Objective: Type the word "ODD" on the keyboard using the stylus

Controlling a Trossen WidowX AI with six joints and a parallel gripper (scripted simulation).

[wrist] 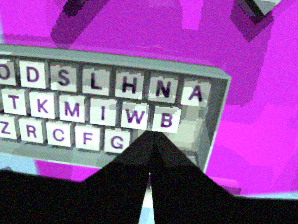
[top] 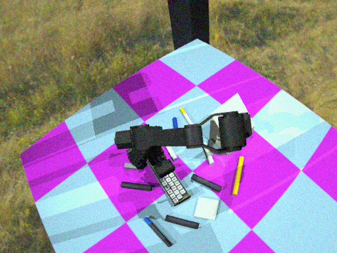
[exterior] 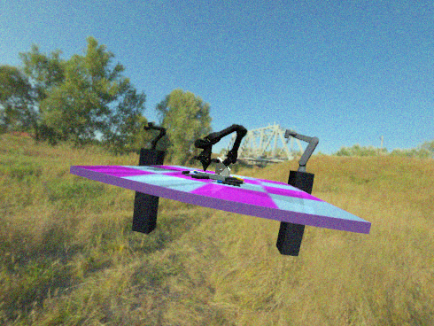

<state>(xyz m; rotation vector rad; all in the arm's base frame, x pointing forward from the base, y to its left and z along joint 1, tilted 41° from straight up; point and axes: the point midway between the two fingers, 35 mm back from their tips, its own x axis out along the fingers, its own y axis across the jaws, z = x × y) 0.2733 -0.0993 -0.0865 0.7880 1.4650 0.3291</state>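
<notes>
Now: gripper tip 160 mm past the stylus, 60 mm to the left of it and 30 mm above it. From my gripper tip the other things lie so: grey block: 80 mm ahead, 90 mm to the right, 40 mm below; then stylus tip: 140 mm behind, 30 mm to the right, 30 mm below; then blue-tipped pen: 190 mm ahead, 160 mm to the left, 30 mm below.
</notes>
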